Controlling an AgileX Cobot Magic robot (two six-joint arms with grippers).
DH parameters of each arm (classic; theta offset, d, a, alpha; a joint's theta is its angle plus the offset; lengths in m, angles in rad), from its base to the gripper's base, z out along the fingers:
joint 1: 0 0.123 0 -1.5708
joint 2: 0.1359 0 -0.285 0
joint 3: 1.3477 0 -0.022 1.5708
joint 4: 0 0.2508 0 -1.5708
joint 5: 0 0 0.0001 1.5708
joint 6: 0 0.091 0 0
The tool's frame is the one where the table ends.
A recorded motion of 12 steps. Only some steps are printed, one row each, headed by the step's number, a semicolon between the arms.
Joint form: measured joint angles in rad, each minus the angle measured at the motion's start. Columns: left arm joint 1, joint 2, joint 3, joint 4, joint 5, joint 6; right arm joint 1, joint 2, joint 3, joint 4, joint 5, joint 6.
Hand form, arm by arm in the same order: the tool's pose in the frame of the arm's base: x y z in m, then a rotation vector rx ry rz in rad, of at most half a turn. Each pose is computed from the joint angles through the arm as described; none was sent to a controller.
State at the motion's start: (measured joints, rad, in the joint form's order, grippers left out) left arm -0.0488 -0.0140 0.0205 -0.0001 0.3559 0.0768; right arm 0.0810 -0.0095 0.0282 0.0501 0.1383 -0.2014
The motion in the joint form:
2: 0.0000 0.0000 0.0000 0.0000 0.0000 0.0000; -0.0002 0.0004 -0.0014 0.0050 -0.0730 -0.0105
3: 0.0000 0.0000 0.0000 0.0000 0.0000 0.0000; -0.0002 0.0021 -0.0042 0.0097 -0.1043 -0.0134
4: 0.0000 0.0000 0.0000 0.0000 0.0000 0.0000; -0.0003 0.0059 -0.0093 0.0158 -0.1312 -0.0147
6: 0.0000 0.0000 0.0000 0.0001 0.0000 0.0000; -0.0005 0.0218 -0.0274 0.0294 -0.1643 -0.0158
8: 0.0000 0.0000 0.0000 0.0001 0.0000 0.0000; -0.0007 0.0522 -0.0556 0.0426 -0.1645 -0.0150
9: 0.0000 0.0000 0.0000 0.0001 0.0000 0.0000; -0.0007 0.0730 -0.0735 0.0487 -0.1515 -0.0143
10: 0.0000 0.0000 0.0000 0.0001 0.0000 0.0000; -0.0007 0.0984 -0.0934 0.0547 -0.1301 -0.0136
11: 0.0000 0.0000 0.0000 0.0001 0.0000 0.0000; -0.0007 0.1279 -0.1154 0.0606 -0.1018 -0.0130
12: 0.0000 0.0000 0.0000 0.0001 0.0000 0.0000; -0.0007 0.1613 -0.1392 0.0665 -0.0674 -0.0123
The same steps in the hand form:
2: 0.0528 -0.0026 0.1750 0.1158 1.8424 0.0195; 0.0567 0.0049 0.1987 -0.1886 1.5554 -0.0571
3: 0.0528 -0.0026 0.1750 0.1158 1.8424 0.0195; 0.0567 0.0048 0.2024 -0.1821 1.5236 -0.0575
4: 0.0528 -0.0026 0.1750 0.1158 1.8424 0.0195; 0.0567 0.0046 0.2063 -0.1739 1.4962 -0.0555
6: 0.0528 -0.0026 0.1750 0.1159 1.8424 0.0196; 0.0570 0.0044 0.2146 -0.1585 1.4624 -0.0480
8: 0.0528 -0.0026 0.1750 0.1159 1.8424 0.0196; 0.0585 0.0045 0.2224 -0.1480 1.4655 -0.0371
9: 0.0528 -0.0026 0.1750 0.1159 1.8424 0.0196; 0.0599 0.0047 0.2261 -0.1455 1.4816 -0.0306
10: 0.0528 -0.0026 0.1750 0.1159 1.8424 0.0196; 0.0617 0.0051 0.2293 -0.1448 1.5086 -0.0233
11: 0.0528 -0.0026 0.1750 0.1159 1.8424 0.0196; 0.0641 0.0055 0.2324 -0.1457 1.5442 -0.0154
12: 0.0528 -0.0026 0.1750 0.1159 1.8424 0.0196; 0.0669 0.0061 0.2352 -0.1479 1.5880 -0.0067

